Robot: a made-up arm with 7 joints.
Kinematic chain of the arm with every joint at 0, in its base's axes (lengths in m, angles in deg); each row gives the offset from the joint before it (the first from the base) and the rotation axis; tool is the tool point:
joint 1: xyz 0 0 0 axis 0 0.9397 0.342
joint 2: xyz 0 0 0 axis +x
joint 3: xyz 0 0 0 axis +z
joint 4: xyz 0.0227 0 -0.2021 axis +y
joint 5: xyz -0.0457 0 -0.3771 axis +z
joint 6: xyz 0 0 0 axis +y
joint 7: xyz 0 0 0 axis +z
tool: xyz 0 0 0
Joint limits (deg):
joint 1: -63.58..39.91
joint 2: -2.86..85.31
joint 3: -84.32..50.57
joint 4: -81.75..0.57
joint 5: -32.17..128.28
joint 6: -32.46..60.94
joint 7: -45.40..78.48
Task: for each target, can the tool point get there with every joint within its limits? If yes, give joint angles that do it. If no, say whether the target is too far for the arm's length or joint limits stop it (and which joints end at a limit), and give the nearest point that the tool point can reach.
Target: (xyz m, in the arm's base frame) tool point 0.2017 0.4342 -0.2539
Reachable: yes | joints 19.46 61.39 7.87 -58.95 -10.64 40.12 24.79
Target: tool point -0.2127 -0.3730 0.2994
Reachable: no: joint limits stop it (at a limit: joint 1, joint 2, joint 4) | nearest point 0.2411 -0.4292 -0.0115 | short by 0.553 m
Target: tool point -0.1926 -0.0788 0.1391
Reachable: no: joint limits stop it (at a limit: joint 1, joint 2, joint 3, joint 4) | nearest point -0.0219 0.2772 0.4063 | short by 0.477 m
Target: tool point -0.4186 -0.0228 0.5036
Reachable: no: too far | nearest point -0.0219 0.2772 0.4063 | short by 0.507 m
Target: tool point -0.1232 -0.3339 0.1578
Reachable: no: joint limits stop it (at a limit: joint 1, joint 2, joint 4) | nearest point 0.2136 -0.4408 -0.0503 | short by 0.410 m
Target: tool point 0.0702 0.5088 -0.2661
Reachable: yes | joints -0.36 77.37 -65.60 -28.65 101.23 -7.04 -34.49
